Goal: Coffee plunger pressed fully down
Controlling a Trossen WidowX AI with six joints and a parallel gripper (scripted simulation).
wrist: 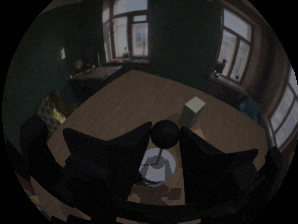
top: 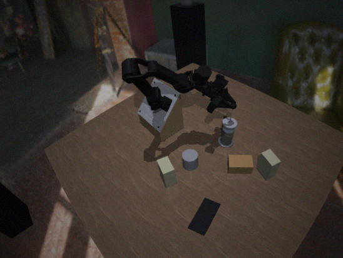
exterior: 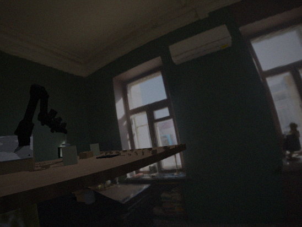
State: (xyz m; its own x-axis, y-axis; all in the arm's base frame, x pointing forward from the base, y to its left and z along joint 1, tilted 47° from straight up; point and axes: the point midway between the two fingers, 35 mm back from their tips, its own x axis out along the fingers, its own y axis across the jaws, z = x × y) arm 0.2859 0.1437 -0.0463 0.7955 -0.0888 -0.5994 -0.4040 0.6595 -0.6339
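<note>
Now: the coffee press 3 cm behind my gripper tip and 12 cm below it.
</note>
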